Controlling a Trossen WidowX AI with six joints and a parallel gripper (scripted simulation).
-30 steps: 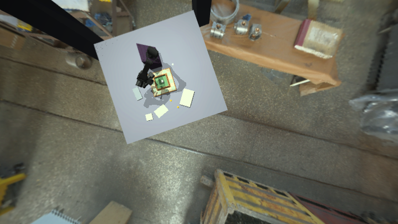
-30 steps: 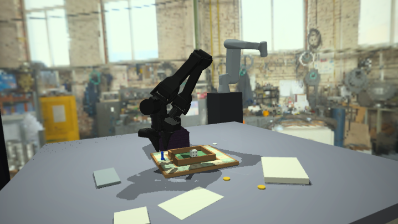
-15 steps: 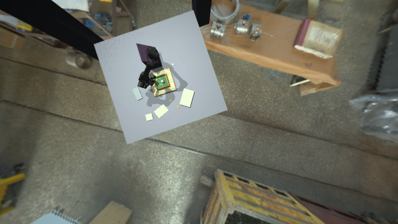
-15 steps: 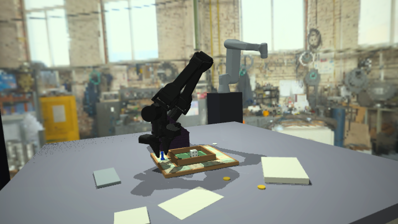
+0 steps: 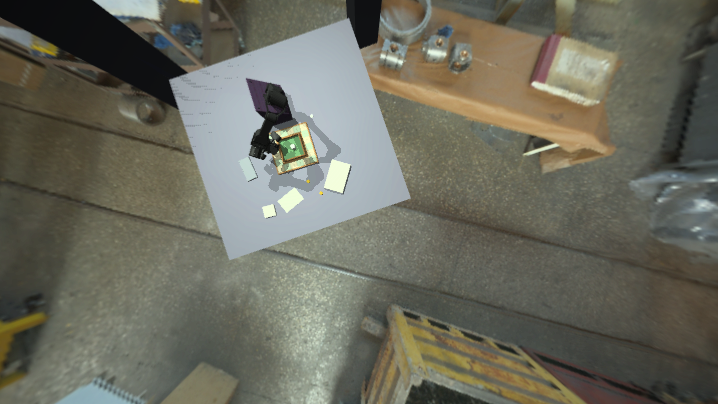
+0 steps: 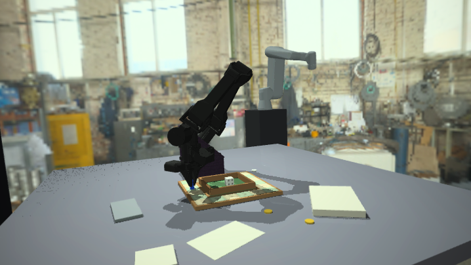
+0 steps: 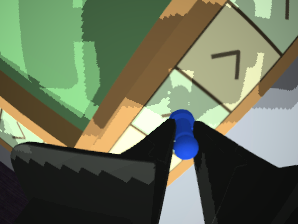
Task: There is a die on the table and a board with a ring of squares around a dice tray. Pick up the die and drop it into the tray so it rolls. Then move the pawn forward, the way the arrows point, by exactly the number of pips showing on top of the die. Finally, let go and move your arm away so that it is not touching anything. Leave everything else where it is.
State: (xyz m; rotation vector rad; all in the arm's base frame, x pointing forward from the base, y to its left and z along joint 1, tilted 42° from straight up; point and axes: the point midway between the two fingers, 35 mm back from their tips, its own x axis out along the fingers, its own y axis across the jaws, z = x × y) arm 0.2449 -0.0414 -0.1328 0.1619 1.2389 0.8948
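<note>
Right now my gripper tip is 13 cm to the right of the white die and 3 cm short of it. Also, from my gripper tip: blue pawn: 1 cm above; then grey tile: 22 cm to the right, 6 cm ahead, 2 cm below; then small white disc: 31 cm to the left, 13 cm behind, 2 cm below.
</note>
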